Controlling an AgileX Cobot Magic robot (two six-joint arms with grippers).
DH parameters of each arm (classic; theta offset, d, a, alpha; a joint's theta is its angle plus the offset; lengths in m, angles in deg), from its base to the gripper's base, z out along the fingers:
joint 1: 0 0.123 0 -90
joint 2: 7.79 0 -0.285 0
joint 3: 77.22 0 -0.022 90
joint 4: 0 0.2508 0 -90
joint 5: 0 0 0.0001 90
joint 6: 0 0.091 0 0
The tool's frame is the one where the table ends.
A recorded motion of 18 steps. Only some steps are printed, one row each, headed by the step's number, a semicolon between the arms.
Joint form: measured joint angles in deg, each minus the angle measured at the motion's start. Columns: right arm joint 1, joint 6, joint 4, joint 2, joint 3, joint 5; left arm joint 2, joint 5, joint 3, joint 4, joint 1, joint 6.
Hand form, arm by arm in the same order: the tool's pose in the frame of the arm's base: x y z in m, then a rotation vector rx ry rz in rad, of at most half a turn. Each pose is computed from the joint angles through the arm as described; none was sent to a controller.
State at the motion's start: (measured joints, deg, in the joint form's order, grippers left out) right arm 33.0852 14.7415 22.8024 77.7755 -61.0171 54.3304; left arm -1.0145 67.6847 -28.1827 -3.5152 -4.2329 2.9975
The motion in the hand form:
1: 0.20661 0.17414 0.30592 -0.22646 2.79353 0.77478; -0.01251 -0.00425 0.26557 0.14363 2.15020 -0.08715
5: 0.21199 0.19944 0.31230 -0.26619 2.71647 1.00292; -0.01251 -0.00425 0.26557 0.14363 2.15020 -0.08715
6: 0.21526 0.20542 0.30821 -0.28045 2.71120 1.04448; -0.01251 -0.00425 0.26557 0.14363 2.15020 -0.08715
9: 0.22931 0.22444 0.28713 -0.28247 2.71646 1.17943; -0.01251 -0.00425 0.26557 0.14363 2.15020 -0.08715
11: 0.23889 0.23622 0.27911 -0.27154 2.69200 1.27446; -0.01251 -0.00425 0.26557 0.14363 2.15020 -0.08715
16: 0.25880 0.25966 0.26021 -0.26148 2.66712 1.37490; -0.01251 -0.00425 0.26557 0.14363 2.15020 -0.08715
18: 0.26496 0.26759 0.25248 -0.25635 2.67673 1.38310; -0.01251 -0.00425 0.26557 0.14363 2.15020 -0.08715
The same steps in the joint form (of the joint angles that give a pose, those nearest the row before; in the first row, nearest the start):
1: 0.56 -0.48 1.68 0.00 -0.96 -0.44; 0.00 0.00 0.00 0.00 0.00 0.00
5: 2.11 -7.14 12.92 2.87 -3.15 -4.22; 0.00 0.00 0.00 0.00 0.00 0.00
6: 2.24 -9.65 15.81 4.27 -3.26 -4.96; 0.00 0.00 0.00 0.00 0.00 0.00
9: 2.23 -17.73 26.00 10.00 -3.39 -6.78; 0.00 0.00 0.00 0.00 0.00 0.00
11: 2.23 -22.80 32.79 13.33 -4.34 -7.69; 0.00 0.00 0.00 0.00 0.00 0.00
16: 2.86 -29.53 41.12 20.44 -7.63 -8.89; 0.00 0.00 0.00 0.00 0.00 0.00
18: 3.26 -30.08 42.05 22.91 -9.11 -9.14; 0.00 0.00 0.00 0.00 0.00 0.00

